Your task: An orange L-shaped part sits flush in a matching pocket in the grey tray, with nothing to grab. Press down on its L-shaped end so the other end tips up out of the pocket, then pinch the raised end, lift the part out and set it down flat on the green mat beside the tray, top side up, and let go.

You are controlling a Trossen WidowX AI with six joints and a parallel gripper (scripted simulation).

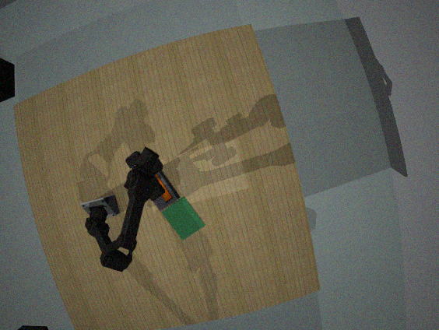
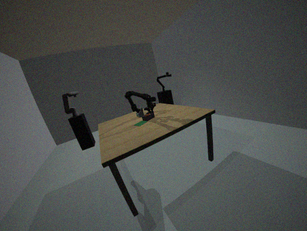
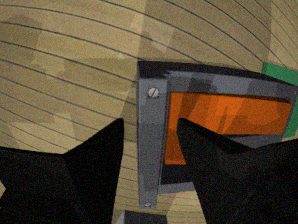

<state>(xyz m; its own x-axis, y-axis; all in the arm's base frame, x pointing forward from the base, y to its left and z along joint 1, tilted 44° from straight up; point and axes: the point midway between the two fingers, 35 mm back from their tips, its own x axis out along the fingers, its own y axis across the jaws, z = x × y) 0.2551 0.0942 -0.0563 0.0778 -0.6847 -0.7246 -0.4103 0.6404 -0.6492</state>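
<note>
The orange L-shaped part is 2 cm ahead of my gripper tip, 5 cm to the right of it and 1 cm below it. Also, from my gripper tip: green mat: 9 cm ahead, 20 cm to the right, 7 cm below.
</note>
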